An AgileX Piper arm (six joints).
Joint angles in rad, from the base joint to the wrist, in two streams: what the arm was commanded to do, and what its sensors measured. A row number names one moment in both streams.
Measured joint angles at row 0:
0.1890, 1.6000, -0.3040, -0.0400, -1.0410, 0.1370
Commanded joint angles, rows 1 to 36:
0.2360, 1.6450, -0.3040, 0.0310, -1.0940, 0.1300
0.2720, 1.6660, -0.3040, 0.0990, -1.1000, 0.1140
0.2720, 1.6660, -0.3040, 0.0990, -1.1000, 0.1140
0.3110, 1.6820, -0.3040, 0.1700, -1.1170, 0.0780
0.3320, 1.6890, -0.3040, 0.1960, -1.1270, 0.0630
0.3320, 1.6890, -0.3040, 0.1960, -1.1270, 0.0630
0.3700, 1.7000, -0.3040, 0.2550, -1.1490, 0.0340
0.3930, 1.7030, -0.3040, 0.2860, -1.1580, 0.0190
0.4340, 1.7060, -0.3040, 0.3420, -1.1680, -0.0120
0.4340, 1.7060, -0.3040, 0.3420, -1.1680, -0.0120
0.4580, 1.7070, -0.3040, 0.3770, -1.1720, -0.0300
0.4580, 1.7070, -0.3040, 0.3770, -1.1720, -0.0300
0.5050, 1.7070, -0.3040, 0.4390, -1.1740, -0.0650
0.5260, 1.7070, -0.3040, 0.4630, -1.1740, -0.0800
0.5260, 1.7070, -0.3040, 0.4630, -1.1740, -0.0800
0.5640, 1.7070, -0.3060, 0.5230, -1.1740, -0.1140
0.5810, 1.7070, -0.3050, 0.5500, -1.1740, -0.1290
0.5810, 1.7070, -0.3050, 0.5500, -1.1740, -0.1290
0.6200, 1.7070, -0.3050, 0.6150, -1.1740, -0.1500
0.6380, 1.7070, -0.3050, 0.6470, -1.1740, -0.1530
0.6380, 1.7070, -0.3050, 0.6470, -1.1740, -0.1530
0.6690, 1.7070, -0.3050, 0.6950, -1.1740, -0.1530
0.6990, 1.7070, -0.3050, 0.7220, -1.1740, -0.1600
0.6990, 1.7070, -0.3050, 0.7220, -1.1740, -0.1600
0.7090, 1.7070, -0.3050, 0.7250, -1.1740, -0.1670
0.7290, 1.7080, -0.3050, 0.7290, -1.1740, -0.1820
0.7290, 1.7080, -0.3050, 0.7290, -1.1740, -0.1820
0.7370, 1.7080, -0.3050, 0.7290, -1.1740, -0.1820
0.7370, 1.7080, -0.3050, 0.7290, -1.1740, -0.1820
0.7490, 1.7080, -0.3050, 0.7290, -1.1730, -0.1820
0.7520, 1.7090, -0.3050, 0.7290, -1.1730, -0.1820
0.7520, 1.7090, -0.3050, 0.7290, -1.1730, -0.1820
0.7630, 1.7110, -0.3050, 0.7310, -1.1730, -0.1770
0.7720, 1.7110, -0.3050, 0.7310, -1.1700, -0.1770
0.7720, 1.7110, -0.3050, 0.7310, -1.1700, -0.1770
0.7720, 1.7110, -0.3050, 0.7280, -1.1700, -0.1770
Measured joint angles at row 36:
0.7630, 1.7120, -0.3050, 0.7300, -1.1600, -0.1670
